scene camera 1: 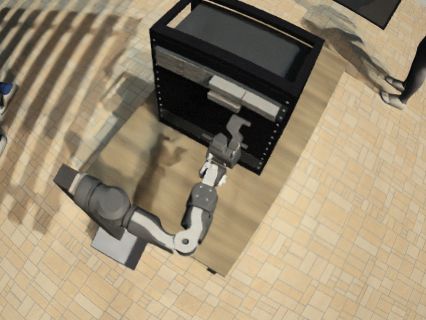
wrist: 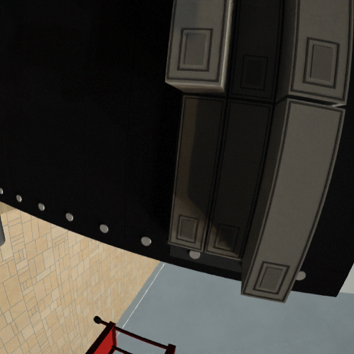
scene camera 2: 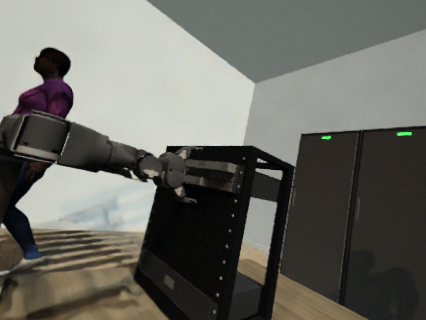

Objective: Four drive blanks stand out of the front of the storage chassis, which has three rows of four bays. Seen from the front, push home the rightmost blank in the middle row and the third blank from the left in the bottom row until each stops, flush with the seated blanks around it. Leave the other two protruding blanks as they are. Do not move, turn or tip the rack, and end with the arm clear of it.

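The rack (scene camera 1: 309, 65) (scene camera 2: 234, 240) stands upright. In the wrist view its right side is at the bottom and its top row at the right. The rightmost middle-row blank (wrist: 241, 175) looks flush with the bottom-row blank (wrist: 198, 170) beside it. The third bottom-row blank (scene camera 1: 223, 100) (wrist: 195, 50) stands out. In the top row, the third blank (scene camera 1: 227, 86) (wrist: 321, 60) and the rightmost blank (scene camera 1: 262, 106) (wrist: 300, 175) also stand out. My gripper (scene camera 1: 246, 134) (scene camera 2: 196, 175) is open and empty, in front of the blanks, with its fingers spread apart.
The rack stands on a wooden platform (scene camera 1: 305, 125) (scene camera 2: 30, 295). The arm's base (scene camera 1: 117, 247) is at its front edge. Dark cabinets (scene camera 2: 320, 225) stand behind the rack, and a person (scene camera 2: 45, 95) stands beyond the arm. A red frame (wrist: 103, 342) shows at the wrist view's bottom.
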